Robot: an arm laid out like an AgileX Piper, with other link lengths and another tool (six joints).
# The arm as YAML. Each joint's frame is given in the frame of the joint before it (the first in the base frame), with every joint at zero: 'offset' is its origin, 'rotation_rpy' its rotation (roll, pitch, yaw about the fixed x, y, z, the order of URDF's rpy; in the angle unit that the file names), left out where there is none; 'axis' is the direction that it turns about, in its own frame. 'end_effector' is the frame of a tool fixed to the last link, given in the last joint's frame.
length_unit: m
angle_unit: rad
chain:
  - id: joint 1
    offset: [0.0, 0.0, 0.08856]
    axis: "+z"
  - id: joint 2
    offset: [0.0, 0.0, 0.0]
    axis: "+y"
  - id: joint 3
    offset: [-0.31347, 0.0, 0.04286]
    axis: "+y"
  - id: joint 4
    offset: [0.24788, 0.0, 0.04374]
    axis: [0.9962, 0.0, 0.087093]
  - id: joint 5
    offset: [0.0, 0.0, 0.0]
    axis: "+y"
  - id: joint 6
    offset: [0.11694, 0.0, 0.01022]
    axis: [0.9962, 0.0, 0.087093]
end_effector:
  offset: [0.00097, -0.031, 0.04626]
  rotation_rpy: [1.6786, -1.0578, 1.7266]
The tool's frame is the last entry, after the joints.
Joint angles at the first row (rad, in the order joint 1, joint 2, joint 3, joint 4, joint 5, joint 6):
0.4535, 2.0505, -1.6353, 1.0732, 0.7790, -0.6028
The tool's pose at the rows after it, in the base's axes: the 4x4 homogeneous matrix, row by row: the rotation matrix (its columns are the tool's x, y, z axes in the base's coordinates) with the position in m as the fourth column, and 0 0 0 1 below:
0.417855, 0.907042, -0.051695, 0.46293; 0.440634, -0.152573, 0.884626, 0.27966; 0.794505, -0.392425, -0.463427, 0.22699; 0, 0, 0, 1
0.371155, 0.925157, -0.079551, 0.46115; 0.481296, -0.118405, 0.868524, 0.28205; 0.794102, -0.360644, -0.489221, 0.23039; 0, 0, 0, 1
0.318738, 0.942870, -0.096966, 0.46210; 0.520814, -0.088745, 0.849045, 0.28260; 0.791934, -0.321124, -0.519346, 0.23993; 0, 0, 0, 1
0.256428, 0.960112, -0.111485, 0.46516; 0.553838, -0.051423, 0.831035, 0.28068; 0.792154, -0.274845, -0.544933, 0.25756; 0, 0, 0, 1
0.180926, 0.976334, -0.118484, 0.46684; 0.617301, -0.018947, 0.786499, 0.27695; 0.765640, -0.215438, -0.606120, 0.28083; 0, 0, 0, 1
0.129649, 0.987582, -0.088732, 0.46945; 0.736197, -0.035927, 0.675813, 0.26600; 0.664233, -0.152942, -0.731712, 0.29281; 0, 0, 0, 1
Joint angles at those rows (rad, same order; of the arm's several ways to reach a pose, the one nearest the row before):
0.4591, 2.0522, -1.6389, 1.0612, 0.8074, -0.6586
0.4588, 2.0522, -1.6531, 1.0270, 0.8365, -0.6838
0.4543, 2.0522, -1.6915, 0.9729, 0.8732, -0.6879
0.4413, 2.0522, -1.7578, 0.9174, 0.9325, -0.6879
0.4313, 2.0503, -1.8558, 0.8050, 1.0163, -0.6558
0.4291, 2.0503, -1.9449, 0.5959, 1.0982, -0.5836

